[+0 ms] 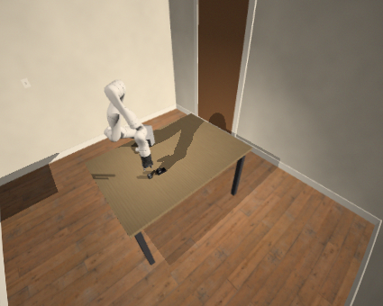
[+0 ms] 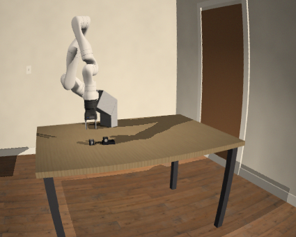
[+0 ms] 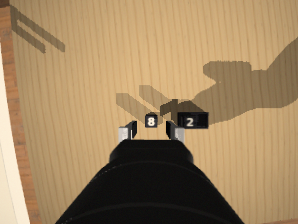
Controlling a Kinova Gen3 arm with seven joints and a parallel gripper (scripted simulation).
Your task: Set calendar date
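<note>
My hand is 40 mm short of the dark tray, 100 mm to the right of it and 110 mm above it. From my hand the other things lie so: dark cube: 100 mm below.
</note>
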